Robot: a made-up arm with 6 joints.
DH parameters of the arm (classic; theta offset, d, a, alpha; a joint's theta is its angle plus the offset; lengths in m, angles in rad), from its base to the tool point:
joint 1: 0 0.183 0 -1.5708
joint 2: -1.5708 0 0.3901 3.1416
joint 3: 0 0 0 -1.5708
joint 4: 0 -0.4 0 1.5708
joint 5: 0 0.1 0 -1.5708
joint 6: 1.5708 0 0 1.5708
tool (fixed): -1.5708 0 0 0
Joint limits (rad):
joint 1: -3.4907..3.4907
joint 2: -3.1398..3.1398
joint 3: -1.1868..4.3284
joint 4: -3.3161..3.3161
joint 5: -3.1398..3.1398
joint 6: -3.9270..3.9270
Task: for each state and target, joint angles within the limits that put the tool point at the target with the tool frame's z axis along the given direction. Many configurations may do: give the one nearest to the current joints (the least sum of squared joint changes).
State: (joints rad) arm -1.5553 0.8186 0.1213 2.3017 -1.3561 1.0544
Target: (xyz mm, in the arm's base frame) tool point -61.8 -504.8 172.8 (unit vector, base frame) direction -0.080 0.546 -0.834
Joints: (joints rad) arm -1.7833 0.6757 -0.4182 2.0491 -1.1657 0.9909
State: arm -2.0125 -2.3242 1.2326 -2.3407 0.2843 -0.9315
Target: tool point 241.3 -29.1 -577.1 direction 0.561 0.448 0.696
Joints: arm -2.9673 -2.9061 1.6257 -2.3533 0.6391 -0.2898
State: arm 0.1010 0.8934 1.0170 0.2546 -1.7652 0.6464
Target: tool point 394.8 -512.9 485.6 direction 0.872 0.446 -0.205
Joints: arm -0.7608 0.6609 0.6175 0.1202 -1.8026 1.2222
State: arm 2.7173 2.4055 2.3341 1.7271 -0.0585 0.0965
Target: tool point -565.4 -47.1 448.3 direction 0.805 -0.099 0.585
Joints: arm 3.3263 1.8241 2.7180 0.9581 0.0373 -0.7100
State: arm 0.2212 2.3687 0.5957 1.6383 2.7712 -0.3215
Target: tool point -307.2 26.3 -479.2 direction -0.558 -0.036 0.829
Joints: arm -0.3301 3.1378 0.5671 0.7271 3.1259 0.5104
